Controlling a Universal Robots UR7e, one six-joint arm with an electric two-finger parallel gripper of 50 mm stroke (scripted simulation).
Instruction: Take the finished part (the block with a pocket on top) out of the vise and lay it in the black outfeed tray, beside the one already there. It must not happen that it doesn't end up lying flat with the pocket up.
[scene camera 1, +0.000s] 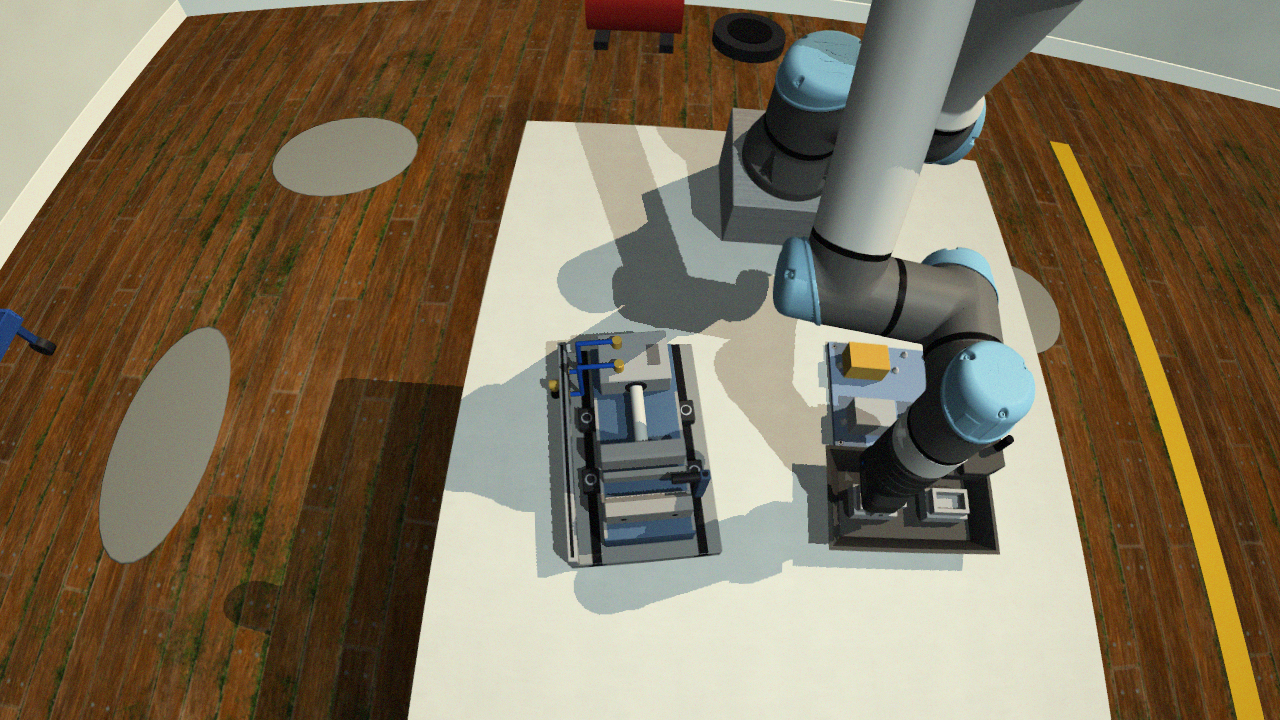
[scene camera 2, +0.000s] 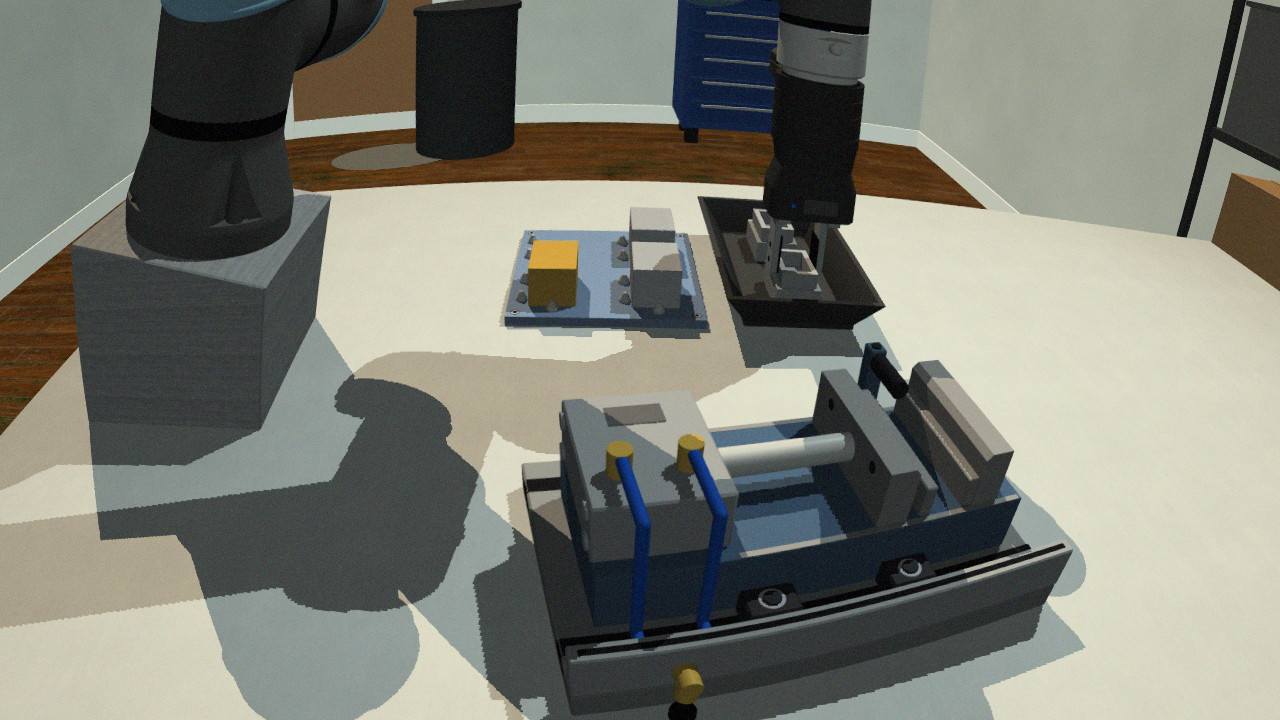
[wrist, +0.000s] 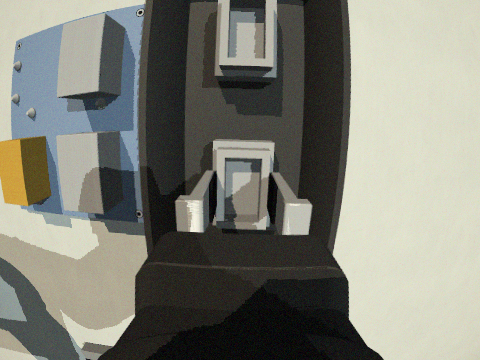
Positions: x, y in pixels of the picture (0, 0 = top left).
my gripper: scene camera 1; scene camera 2; wrist 242, 187
same spot on my gripper: (scene camera 1: 886, 494) = (scene camera 2: 854, 159)
